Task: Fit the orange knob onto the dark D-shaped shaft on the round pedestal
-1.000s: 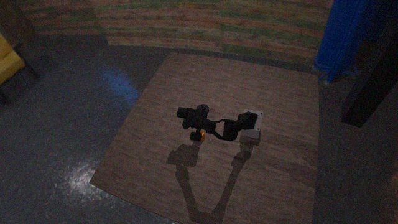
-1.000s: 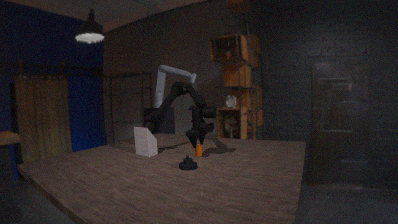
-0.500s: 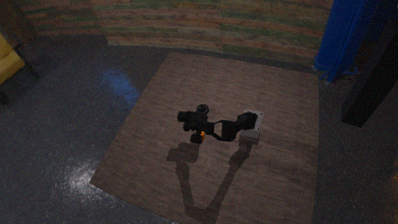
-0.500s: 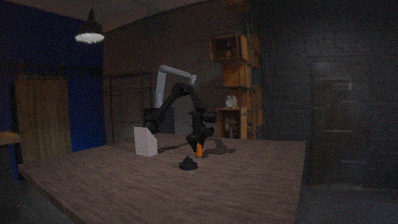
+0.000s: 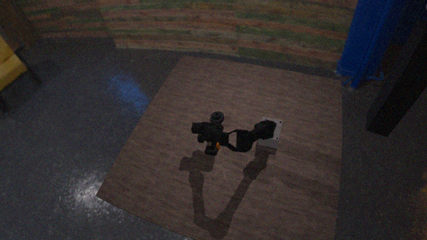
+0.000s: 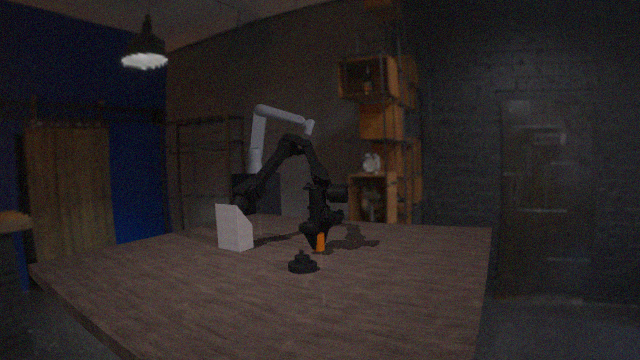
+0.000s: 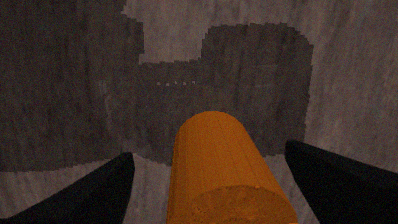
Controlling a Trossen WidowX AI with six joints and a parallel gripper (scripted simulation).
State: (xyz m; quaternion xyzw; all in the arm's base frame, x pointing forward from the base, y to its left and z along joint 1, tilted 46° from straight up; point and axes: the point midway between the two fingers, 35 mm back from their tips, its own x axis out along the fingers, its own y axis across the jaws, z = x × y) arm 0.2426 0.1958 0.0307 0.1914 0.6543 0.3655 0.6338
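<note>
Right now the orange knob is 20 mm above my gripper tip. From my gripper tip the other things lie so: dark round pedestal (200 mm to the right, 90 mm ahead, 20 mm above).
</note>
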